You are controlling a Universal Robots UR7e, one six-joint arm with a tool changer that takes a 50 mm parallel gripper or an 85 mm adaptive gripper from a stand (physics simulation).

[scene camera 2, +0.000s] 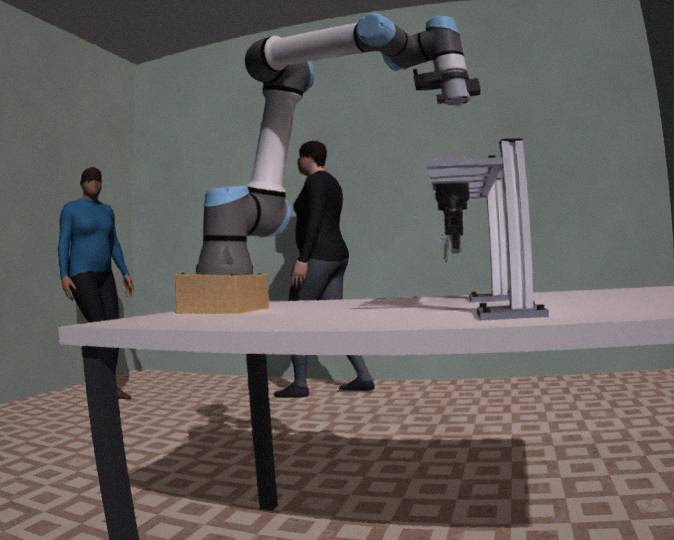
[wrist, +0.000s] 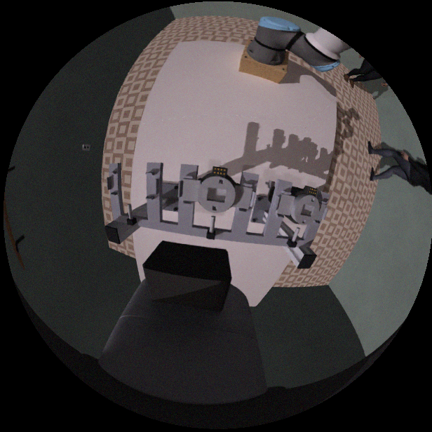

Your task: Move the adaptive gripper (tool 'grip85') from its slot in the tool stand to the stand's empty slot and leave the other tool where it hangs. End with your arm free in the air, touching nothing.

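Where they show: hand, tool point: [scene camera 2: 457, 100]; arm's base, link origin: [scene camera 2: 224, 274].
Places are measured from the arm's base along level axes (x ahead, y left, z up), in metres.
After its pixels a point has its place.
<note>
The arm's bare tool changer [scene camera 2: 454, 100] {x 0.621, y 0.061, z 0.369 m} hangs high above the tool stand [scene camera 2: 516, 225] {x 0.771, y -0.129, z 0.063 m} [wrist: 170, 228], touching nothing and carrying no gripper. In the wrist view, one tool's round coupling plate [wrist: 202, 195] sits in the middle slot. Another tool's coupling plate [wrist: 295, 212] sits in the right slot. The left slot, between two stand arms [wrist: 154, 200], is empty. In the scene view, a dark tool body [scene camera 2: 451, 198] {x 0.602, y 0.034, z 0.140 m} with narrow lower parts hangs under the stand, and a thin light finger [scene camera 2: 445, 247] {x 0.529, y 0.204, z 0.042 m} shows beside it. I cannot tell which tool is the adaptive gripper.
The robot base stands on a wooden block [scene camera 2: 222, 293] {x 0.056, y -0.076, z -0.047 m} [wrist: 262, 69] on the pale table [scene camera 2: 337, 323] {x 0.464, y -0.245, z -0.097 m} [wrist: 200, 100]. The stand's upright posts and pins rise near its slots. Two people, one in blue [scene camera 2: 90, 236] and one in black [scene camera 2: 323, 213], are beyond the table.
</note>
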